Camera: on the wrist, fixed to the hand. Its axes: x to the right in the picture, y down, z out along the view.
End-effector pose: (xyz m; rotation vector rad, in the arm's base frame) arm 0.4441 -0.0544 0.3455 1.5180 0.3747 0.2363
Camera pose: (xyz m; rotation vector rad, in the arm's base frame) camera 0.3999 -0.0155 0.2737 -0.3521 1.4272 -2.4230
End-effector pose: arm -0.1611 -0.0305 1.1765 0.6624 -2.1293 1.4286
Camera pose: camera -0.0932 -0.0025 1.2332 2.3273 0.4333 -0.7402
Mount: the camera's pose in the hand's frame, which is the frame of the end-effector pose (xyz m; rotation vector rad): -0.0193 -0.0732 -0.0537 0.0133 -0.7431 -3.0153
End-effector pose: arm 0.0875 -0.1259 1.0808 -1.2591 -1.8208 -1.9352
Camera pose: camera 0.0280 -0.1653 1.0214 -0.9385 0.9759 0.0103
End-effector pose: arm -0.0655 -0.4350 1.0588 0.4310 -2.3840 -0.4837
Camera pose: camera -0.0029 -0.5033 1.0542 -2.1446 -0.1623 0.9103
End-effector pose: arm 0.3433 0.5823 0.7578 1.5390 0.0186 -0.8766
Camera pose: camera 0.3205 0.6521 0.7010 0.2183 -1.2886 2.0150
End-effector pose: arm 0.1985 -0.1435 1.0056 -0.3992 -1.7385 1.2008
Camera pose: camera 0.2702 -0.1618 1.0616 2.1254 -0.7454 -1.0817
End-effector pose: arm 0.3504 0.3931 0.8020 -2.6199 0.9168 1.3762
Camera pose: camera 0.4198 0.4466 0.8327 -0.4730 -1.9749 0.4533
